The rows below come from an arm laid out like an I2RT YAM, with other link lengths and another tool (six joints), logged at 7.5 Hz.
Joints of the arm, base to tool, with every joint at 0 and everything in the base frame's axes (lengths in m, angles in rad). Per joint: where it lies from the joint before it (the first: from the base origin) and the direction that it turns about. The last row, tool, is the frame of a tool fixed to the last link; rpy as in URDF.
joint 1: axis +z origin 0 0 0.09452
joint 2: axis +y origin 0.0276 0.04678 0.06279
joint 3: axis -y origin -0.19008 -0.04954 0
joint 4: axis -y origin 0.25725 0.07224 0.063
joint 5: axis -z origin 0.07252 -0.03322 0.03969
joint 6: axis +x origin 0.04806 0 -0.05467
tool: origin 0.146 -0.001 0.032 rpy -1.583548 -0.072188 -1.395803
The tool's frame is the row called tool.
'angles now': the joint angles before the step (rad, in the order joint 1, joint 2, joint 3, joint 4, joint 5, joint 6). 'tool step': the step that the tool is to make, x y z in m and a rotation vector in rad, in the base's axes. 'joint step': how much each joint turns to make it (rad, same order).
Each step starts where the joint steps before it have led.
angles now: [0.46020 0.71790 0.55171 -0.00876 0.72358 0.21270]
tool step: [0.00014 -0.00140 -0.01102 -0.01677 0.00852 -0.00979]
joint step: [0.00008 0.00290 -0.03617 0.03231 0.01171 -0.01249]
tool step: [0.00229 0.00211 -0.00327 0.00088 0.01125 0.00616]
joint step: [0.00009 0.01910 0.00827 -0.00294 -0.00705 0.00611]
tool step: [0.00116 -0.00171 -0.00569 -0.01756 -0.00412 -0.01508]
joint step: [0.00010 0.01556 -0.02322 0.04771 0.01824 -0.01940]
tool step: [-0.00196 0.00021 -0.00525 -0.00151 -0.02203 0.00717]
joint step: [-0.00017 -0.02396 -0.05495 0.06131 -0.00533 -0.01662]
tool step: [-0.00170 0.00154 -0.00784 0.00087 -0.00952 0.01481]
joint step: [-0.00008 -0.02113 -0.04963 0.04249 -0.01421 -0.00758]
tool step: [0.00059 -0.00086 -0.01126 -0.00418 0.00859 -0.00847]
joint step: [0.00084 0.02135 -0.02484 0.03534 0.00919 0.00194]
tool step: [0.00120 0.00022 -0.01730 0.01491 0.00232 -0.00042]
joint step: [-0.00066 0.03684 -0.04180 0.07039 -0.00249 0.01910]
